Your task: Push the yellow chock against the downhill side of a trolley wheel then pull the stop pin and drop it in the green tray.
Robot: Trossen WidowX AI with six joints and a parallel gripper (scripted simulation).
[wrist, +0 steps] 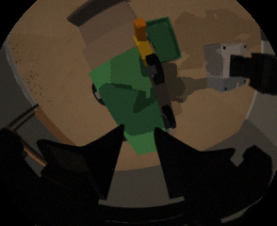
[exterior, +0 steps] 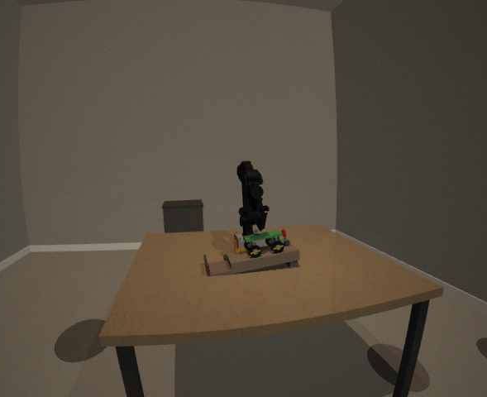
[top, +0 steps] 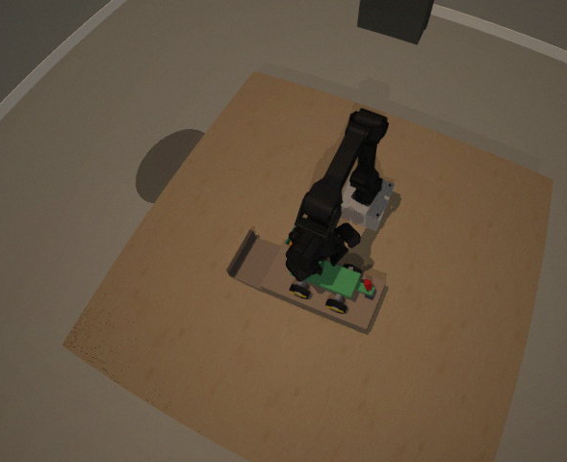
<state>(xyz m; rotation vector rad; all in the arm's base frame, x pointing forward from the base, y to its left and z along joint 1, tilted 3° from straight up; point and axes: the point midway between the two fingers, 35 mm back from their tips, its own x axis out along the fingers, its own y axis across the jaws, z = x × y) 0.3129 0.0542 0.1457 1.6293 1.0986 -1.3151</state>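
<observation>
Right now my gripper tip is 12 cm to the right of the red-headed stop pin, 5 cm above it and 4 cm past it. The rest, counted from my gripper tip: trolley (7 cm below, 1 cm to the left); then ramp (13 cm below); then yellow chock (10 cm to the right, 10 cm below, 4 cm behind).
</observation>
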